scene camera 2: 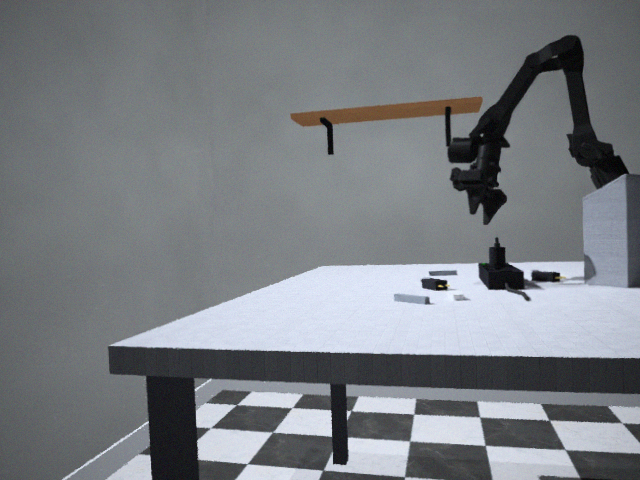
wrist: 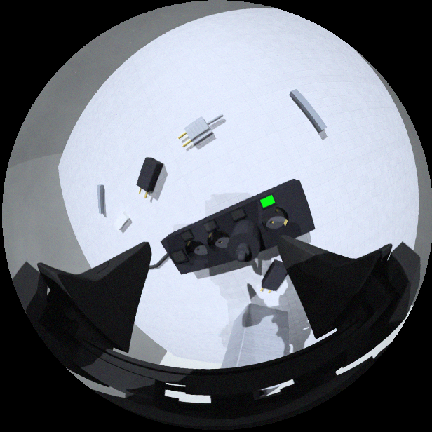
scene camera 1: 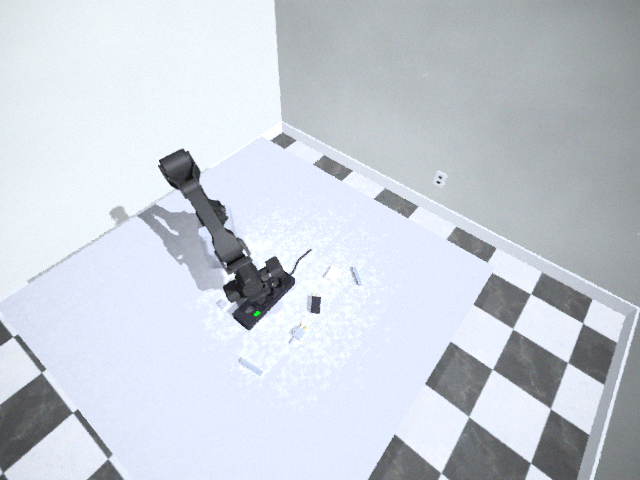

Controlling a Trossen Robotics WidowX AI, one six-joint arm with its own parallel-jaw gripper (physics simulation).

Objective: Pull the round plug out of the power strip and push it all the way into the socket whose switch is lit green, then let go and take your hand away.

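Seen in the pictures: gripper, fingertip midpoint: (scene camera 2: 479,219); arm's base at its link origin: (scene camera 2: 616,185).
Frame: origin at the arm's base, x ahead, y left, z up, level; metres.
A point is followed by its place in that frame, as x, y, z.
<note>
The black power strip (scene camera 1: 247,321) @[0.269, -0.175, -0.185] (scene camera 2: 504,279) @[0.263, 0.058, -0.202] (wrist: 298,192) lies on the table. The dark round plug (scene camera 2: 496,256) @[0.255, -0.071, -0.159] (wrist: 243,241) stands upright in it, in the socket beside the end socket (wrist: 276,221), whose switch (scene camera 1: 257,313) @[0.278, -0.134, -0.183] (scene camera 2: 484,264) @[0.276, -0.126, -0.183] (wrist: 267,201) is lit green. The lit socket is empty. My gripper (scene camera 2: 479,218) @[0.291, -0.097, -0.067] (wrist: 214,246) is open and empty, pointing down, above the strip and a little above the plug's top. In the wrist view the plug shows between the fingers, nearer the right one. In scene camera 1 the gripper hides the plug.
A dark plug (scene camera 1: 315,304) @[0.415, 0.018, -0.204] (scene camera 2: 434,284) @[0.417, 0.052, -0.211] (wrist: 149,175) and a white plug (scene camera 1: 298,331) @[0.424, -0.096, -0.211] (wrist: 197,129) lie beside the strip; another dark plug (scene camera 2: 545,275) @[0.139, -0.073, -0.209] (wrist: 274,275) lies near the pale pedestal (scene camera 2: 604,232) @[0.040, 0.031, -0.105]. Two grey bars (wrist: 307,111) (wrist: 101,200) lie farther out. The strip's cable (scene camera 1: 299,260) @[0.250, 0.147, -0.218] trails off.
</note>
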